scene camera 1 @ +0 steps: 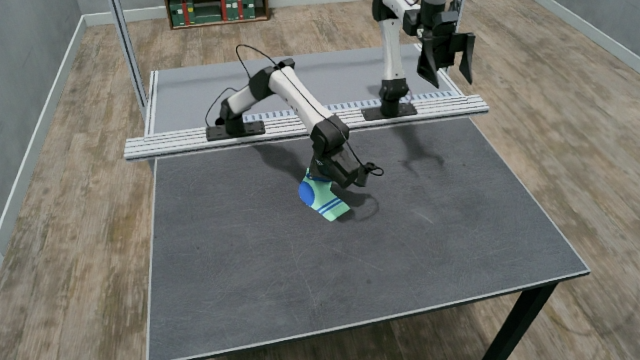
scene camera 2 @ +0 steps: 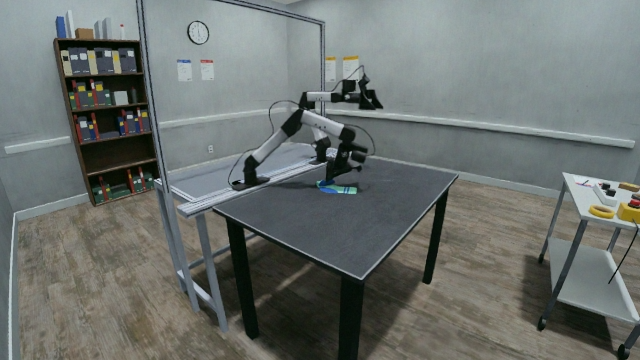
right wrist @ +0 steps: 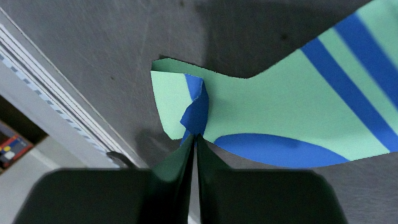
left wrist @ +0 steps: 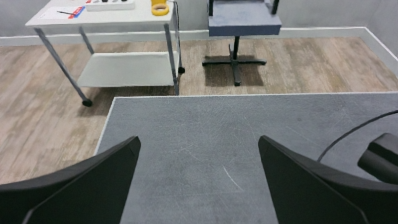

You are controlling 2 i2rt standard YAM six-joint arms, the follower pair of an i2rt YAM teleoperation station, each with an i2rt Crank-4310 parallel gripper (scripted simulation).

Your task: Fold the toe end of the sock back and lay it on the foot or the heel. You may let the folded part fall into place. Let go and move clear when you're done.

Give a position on a mint-green sock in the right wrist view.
323, 105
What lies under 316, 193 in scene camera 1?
A mint-green sock.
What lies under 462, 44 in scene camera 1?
My left gripper.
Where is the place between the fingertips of my left gripper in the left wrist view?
At 199, 138
